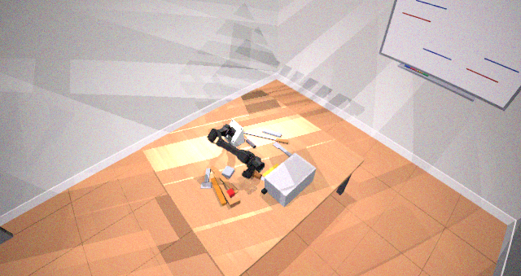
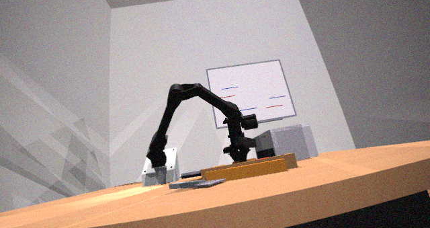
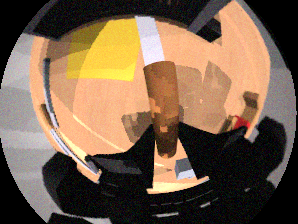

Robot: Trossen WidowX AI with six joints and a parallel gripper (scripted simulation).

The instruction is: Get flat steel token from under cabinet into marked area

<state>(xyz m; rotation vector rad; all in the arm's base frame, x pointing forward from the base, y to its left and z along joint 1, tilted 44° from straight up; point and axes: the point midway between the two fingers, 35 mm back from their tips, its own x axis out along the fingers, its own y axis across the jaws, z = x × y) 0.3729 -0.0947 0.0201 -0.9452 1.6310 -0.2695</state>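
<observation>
My gripper tip is 13 cm to the left of the grey block, 12 cm past it and 1 cm below it. From my gripper tip the other things lie so: orange bar: 27 cm to the right, 2 cm behind; then thin wooden stick: 19 cm to the right, 9 cm behind; then red block: 21 cm to the right, 4 cm ahead, 1 cm above.
</observation>
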